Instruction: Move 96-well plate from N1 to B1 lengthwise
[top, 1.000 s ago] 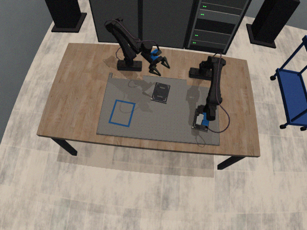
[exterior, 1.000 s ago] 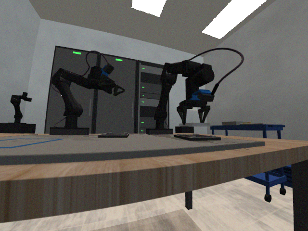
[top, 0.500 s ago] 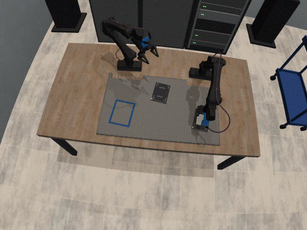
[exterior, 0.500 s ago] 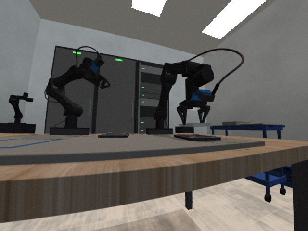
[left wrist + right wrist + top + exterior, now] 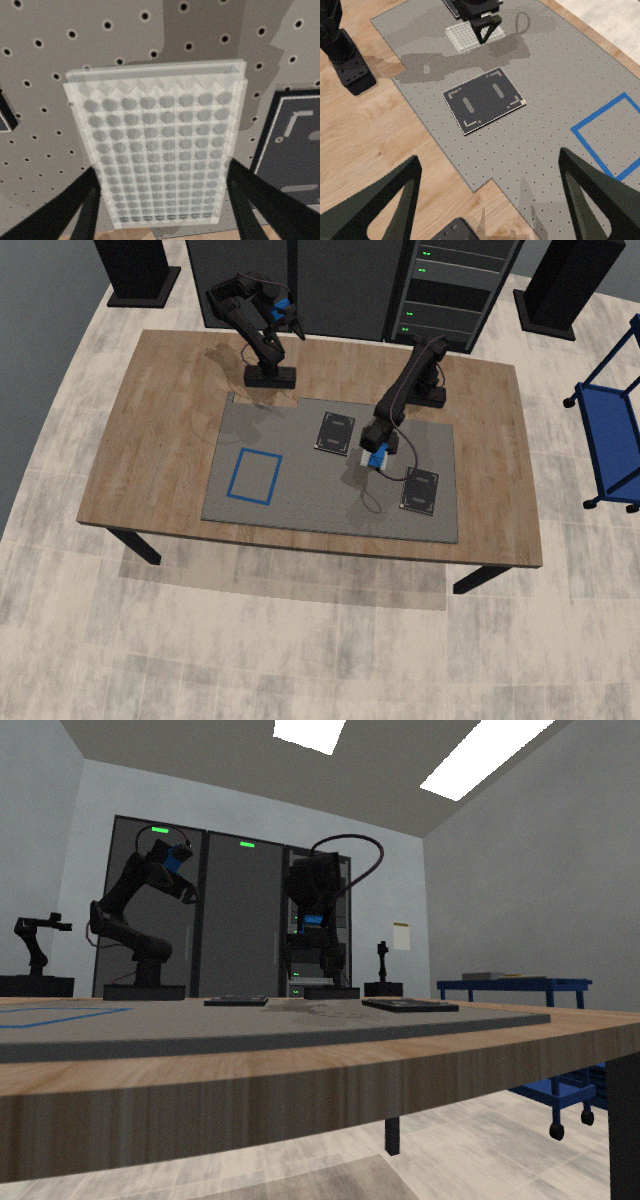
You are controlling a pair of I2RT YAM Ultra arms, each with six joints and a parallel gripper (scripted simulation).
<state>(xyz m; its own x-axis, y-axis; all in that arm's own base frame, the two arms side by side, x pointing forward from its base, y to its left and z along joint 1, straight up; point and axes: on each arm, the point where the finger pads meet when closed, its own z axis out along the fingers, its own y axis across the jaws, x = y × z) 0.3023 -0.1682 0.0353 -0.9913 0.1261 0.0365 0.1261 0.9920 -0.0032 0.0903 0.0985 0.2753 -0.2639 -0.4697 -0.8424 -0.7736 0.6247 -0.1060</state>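
The white 96-well plate is 220 mm ahead of my right hand, 320 mm to the left of it and 250 mm below it.
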